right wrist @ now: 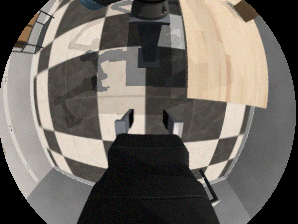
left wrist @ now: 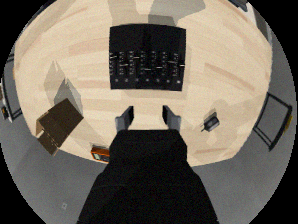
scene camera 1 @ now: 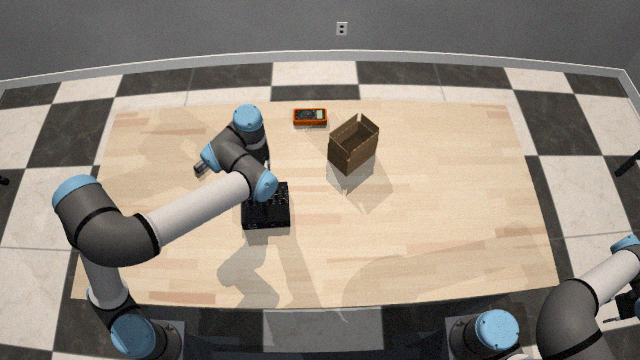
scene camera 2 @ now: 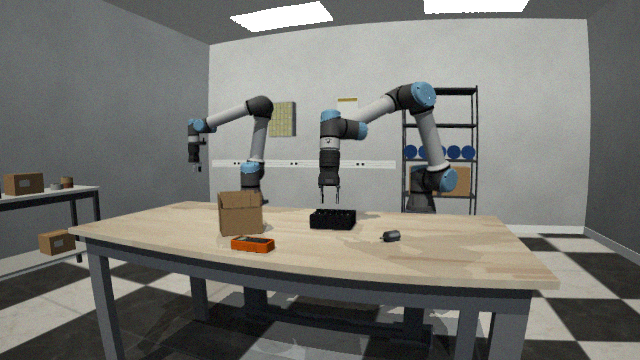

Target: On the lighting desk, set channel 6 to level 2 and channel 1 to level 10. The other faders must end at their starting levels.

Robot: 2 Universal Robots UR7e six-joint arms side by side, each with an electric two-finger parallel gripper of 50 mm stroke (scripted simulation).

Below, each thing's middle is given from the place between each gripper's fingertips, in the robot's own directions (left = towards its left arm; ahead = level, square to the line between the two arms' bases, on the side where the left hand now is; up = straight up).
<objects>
My left gripper (scene camera 2: 329, 203) is now 32 cm to the left of the cardboard box (scene camera 1: 354, 154), 12 cm short of it and 6 cm above it.
The cardboard box is 75 cm to the left of my right hand, 69 cm ahead of it and 12 cm below it.
</objects>
